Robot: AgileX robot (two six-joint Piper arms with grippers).
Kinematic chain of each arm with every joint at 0, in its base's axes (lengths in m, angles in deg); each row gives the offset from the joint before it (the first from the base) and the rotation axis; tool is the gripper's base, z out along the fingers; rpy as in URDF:
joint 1: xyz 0 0 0.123 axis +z
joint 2: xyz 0 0 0 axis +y
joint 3: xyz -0.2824 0 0.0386 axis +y
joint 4: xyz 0.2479 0 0.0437 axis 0.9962 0 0.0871
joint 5: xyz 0 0 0 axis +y
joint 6: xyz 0.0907 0 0.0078 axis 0.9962 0 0.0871
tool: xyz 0 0 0 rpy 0 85 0
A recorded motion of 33 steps. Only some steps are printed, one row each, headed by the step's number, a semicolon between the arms.
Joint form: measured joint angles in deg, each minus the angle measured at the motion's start. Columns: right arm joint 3, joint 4, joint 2, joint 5, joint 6, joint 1; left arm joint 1, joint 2, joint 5, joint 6, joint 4, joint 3.
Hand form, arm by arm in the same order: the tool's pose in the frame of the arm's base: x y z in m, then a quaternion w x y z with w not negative. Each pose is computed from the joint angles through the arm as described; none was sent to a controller.
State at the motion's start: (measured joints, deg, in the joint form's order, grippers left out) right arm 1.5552 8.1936 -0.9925 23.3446 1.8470 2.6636; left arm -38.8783 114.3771 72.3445 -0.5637 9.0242 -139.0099
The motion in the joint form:
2: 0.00 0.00 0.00 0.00 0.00 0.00; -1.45 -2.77 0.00 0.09 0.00 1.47
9: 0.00 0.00 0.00 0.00 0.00 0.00; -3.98 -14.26 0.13 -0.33 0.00 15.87
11: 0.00 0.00 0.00 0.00 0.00 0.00; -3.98 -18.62 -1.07 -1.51 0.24 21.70
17: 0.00 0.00 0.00 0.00 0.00 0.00; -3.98 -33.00 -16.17 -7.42 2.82 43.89
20: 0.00 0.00 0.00 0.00 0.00 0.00; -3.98 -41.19 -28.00 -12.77 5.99 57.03
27: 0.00 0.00 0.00 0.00 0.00 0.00; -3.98 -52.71 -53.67 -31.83 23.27 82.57
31: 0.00 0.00 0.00 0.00 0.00 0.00; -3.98 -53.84 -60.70 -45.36 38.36 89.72
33: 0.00 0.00 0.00 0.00 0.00 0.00; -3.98 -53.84 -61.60 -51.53 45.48 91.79
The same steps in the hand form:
2: 0.0510 0.0075 0.1687 0.57702 0.03113 0.81181 0.08394; 0.3224 -0.2558 0.4597 0.41166 0.30114 0.85732 -0.06973
9: 0.0510 0.0075 0.1687 0.57702 0.03113 0.81181 0.08394; 0.2754 -0.2370 0.4685 0.38730 0.32242 0.86081 -0.07109
11: 0.0510 0.0075 0.1687 0.57702 0.03113 0.81181 0.08394; 0.2626 -0.2247 0.4687 0.38534 0.31538 0.86420 -0.07216
17: 0.0510 0.0075 0.1687 0.57702 0.03113 0.81181 0.08394; 0.2290 -0.1913 0.4554 0.44172 0.28017 0.84678 -0.09669
20: 0.0510 0.0075 0.1687 0.57702 0.03113 0.81181 0.08394; 0.2102 -0.1725 0.4413 0.49281 0.25407 0.82342 -0.12068
27: 0.0510 0.0075 0.1687 0.57702 0.03113 0.81181 0.08394; 0.1843 -0.1497 0.3857 0.58006 0.23318 0.76344 -0.16224
31: 0.0510 0.0075 0.1687 0.57702 0.03113 0.81181 0.08394; 0.1805 -0.1489 0.3602 0.59302 0.25054 0.74729 -0.16465
33: 0.0510 0.0075 0.1687 0.57702 0.03113 0.81181 0.08394; 0.1803 -0.1483 0.3505 0.59230 0.25754 0.74718 -0.15675

